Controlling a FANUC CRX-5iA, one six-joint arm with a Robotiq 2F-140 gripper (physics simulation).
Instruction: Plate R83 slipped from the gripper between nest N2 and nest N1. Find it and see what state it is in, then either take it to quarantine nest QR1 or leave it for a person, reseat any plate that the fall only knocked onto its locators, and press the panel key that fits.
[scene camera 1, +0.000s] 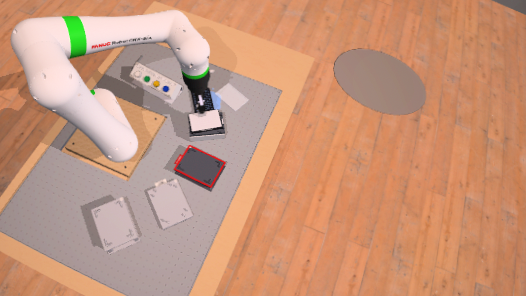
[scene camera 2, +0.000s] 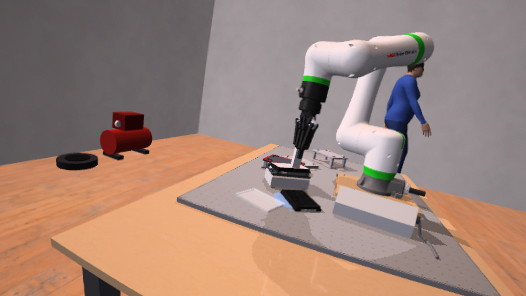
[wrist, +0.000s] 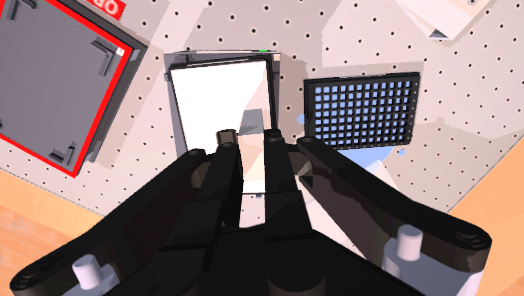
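Observation:
My gripper is shut and empty, its tips over a white-topped plate. That plate sits skewed and slightly tilted on a light nest. A black well plate lies flat and lidless on the perforated table plate, beside that nest. Blue liquid lies around it. A clear lid lies apart. Red-rimmed QR1 is empty. The key panel has white, green, yellow and blue keys. Plate labels are unreadable.
Two grey nests stand past QR1. The arm base is on a wooden board. A person in blue stands behind the arm. A red compressor, a black ring and a grey disc are on the floor.

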